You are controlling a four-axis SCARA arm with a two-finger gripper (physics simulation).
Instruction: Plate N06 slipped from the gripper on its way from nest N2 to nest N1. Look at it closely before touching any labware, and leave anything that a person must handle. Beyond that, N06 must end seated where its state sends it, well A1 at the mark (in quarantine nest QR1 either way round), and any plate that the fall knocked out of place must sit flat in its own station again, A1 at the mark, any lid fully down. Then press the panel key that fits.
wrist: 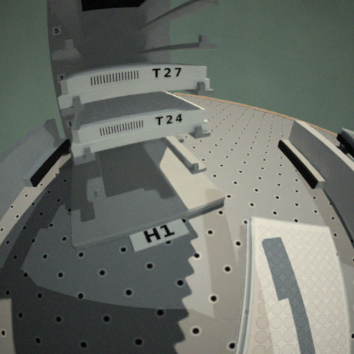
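My gripper (173,125) is open, with its two dark pads wide apart at the left and right of the wrist view and nothing between them. A pale plate (320,270) with a grid of round wells lies at the lower right, cut off by the bottom edge. A dark grey stripe of shade runs down it. No name shows on it, so I cannot tell whether it is N06. Its A1 corner cannot be made out. Nests N1, N2 and QR1 and the panel keys do not show in this view.
The hotel H1 (200,201) stands at the left, holding plate T27 (145,80) above plate T24 (140,126). Bare shelf rails (180,47) jut out higher up. A dark-edged device (346,142) is partly seen at the right edge. The perforated deck (250,170) lies below.
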